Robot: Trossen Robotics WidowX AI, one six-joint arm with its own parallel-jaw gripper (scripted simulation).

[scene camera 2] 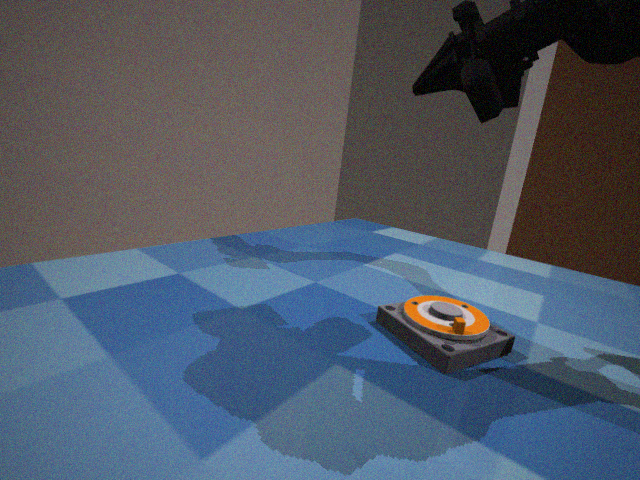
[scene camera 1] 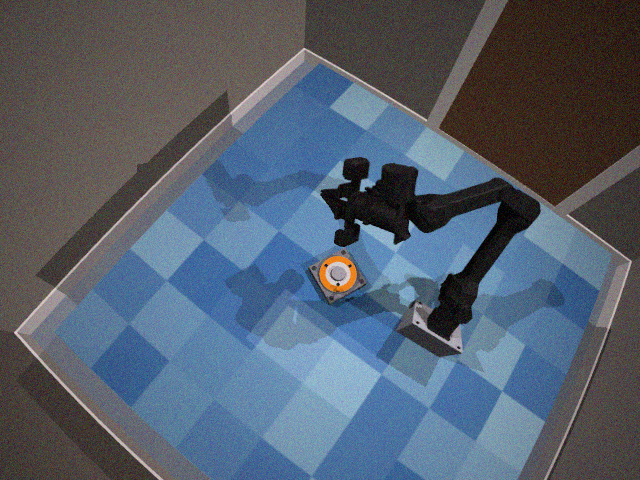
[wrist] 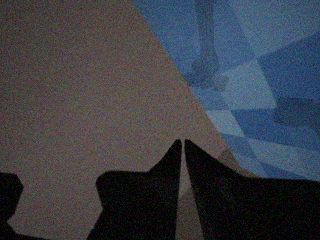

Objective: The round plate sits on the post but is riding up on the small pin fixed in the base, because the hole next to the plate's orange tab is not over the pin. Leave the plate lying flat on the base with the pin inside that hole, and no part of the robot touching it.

The gripper shows in scene camera 2, in scene camera 1 and in the wrist view (182, 143). The same spot on the gripper: (scene camera 1: 339, 207) is (scene camera 2: 457, 54).
